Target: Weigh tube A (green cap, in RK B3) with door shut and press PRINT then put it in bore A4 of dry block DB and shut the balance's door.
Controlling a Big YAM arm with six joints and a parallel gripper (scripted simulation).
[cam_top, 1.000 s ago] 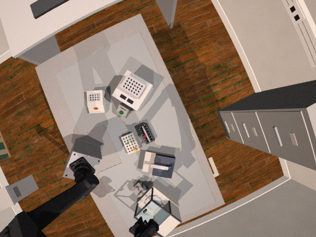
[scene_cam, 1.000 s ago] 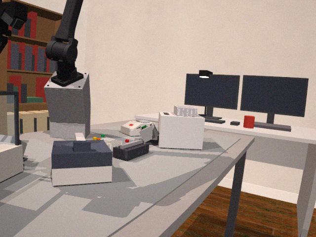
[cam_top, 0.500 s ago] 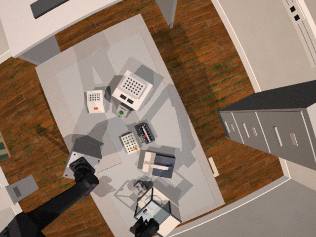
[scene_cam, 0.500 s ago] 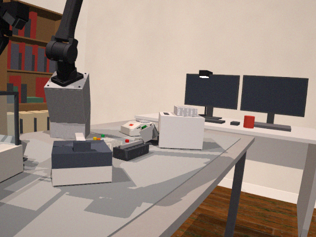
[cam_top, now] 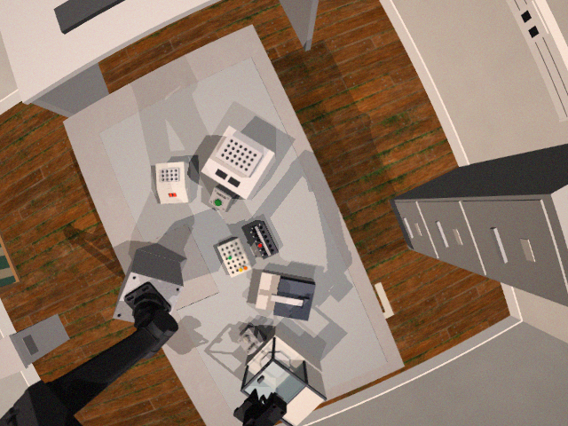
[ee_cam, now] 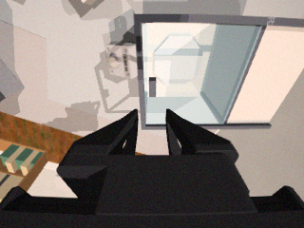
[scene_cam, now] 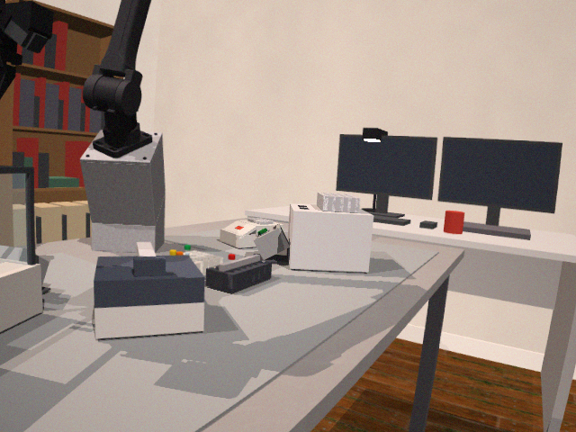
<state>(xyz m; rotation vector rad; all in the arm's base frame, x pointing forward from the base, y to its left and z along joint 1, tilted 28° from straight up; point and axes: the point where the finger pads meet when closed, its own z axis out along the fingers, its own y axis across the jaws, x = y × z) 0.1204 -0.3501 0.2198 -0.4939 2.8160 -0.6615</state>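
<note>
The tinted glass pane lies 70 mm below my hand, 30 mm to the right of it and 10 mm ahead of it. The rest, counted from my hand: spectrophotometer (220 mm below, 190 mm ahead, 150 mm to the left); then white print key (210 mm below, 90 mm to the left, 20 mm behind); then pale pan (210 mm below, 60 mm to the right, 20 mm ahead).
</note>
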